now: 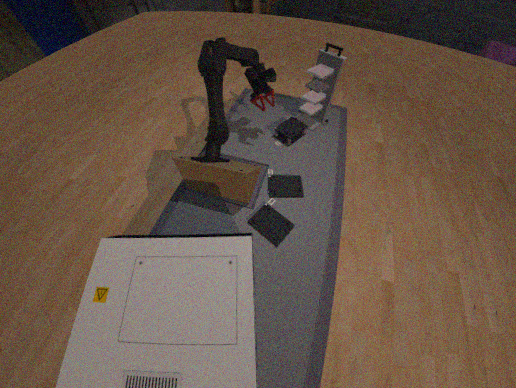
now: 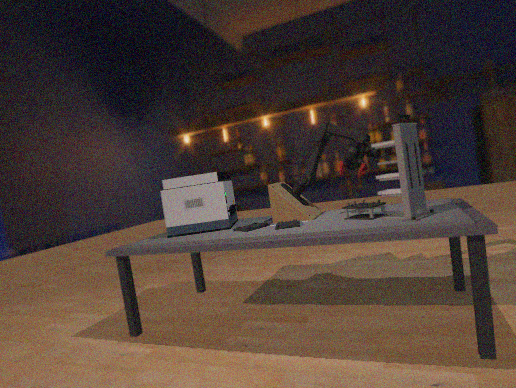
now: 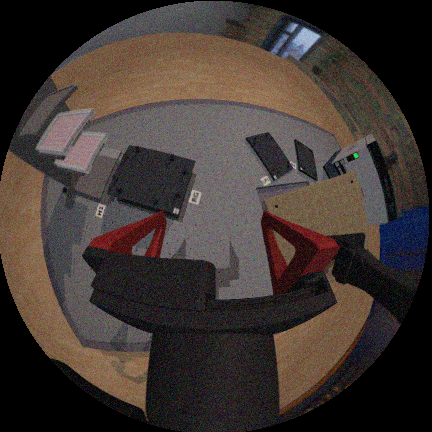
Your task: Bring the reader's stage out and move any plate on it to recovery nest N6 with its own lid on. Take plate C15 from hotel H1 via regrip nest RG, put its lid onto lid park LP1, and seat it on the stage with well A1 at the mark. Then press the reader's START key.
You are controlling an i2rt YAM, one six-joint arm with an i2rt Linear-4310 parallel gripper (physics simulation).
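Frame: origin at the arm's base, x ahead, y left, z up, level; centimetres.
Seen in the pictures: gripper, fingertip midpoint: (image 1: pixel 269 108) (image 2: pixel 348 177) (image 3: pixel 213 216); arm's base at its link origin: (image 1: pixel 211 160) (image 2: pixel 294 194).
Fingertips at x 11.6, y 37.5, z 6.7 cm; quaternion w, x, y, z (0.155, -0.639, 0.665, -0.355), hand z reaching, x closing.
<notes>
Pixels of each thing's top centre, then the offset from my fingertips to it. "spot": a spot on its surface instead.
- regrip nest RG at its top centre: (image 3: pixel 147 171) (image 2: pixel 363 201) (image 1: pixel 291 124) dy +8.4, dx +11.2, dz -12.0 cm
- pink-topped plate at its top centre: (image 3: pixel 58 127) (image 1: pixel 314 95) dy +24.6, dx +17.6, dz -0.3 cm
- dark lid park LP1 at its top centre: (image 3: pixel 273 150) (image 1: pixel 286 184) (image 2: pixel 287 221) dy -28.1, dx +21.3, dz -17.6 cm
- white reader at its top centre: (image 1: pixel 160 310) (image 2: pixel 197 175) (image 3: pixel 387 170) dy -88.6, dx +12.5, dz +13.4 cm
- second dark nest at its top centre: (image 1: pixel 271 222) (image 3: pixel 307 157) (image 2: pixel 251 224) dy -49.1, dx +22.3, dz -17.8 cm
- reader's green display at a spot on its surface: (image 3: pixel 356 155) spot: dy -65.1, dx +19.1, dz +0.8 cm
My gripper (image 1: pixel 267 106) (image 2: pixel 352 172) (image 3: pixel 213 216) is open and empty, raised above the table near the regrip nest RG (image 1: pixel 290 131) (image 2: pixel 365 204) (image 3: pixel 152 180). This black raised nest bears no plate. Hotel H1 (image 1: pixel 336 75) (image 2: pixel 410 170) is a grey tower with several pale plates; an upper plate (image 1: pixel 320 71) (image 2: pixel 383 145) and a pink-topped plate (image 3: pixel 65 131) show. Which is C15 cannot be read. The dark lid park LP1 (image 1: pixel 285 186) (image 2: pixel 288 224) (image 3: pixel 270 154) bears no lid. The white reader (image 1: pixel 180 300) (image 2: pixel 197 200) (image 3: pixel 377 190) shows no stage outside it.
A second dark nest (image 1: pixel 271 225) (image 2: pixel 252 225) (image 3: pixel 305 159) lies between LP1 and the reader; its label is unreadable. The arm stands on a wooden wedge base (image 1: pixel 220 177) (image 2: pixel 287 202) (image 3: pixel 320 205). The hotel stands close beside RG. The reader's green display (image 3: pixel 356 155) is lit.
</notes>
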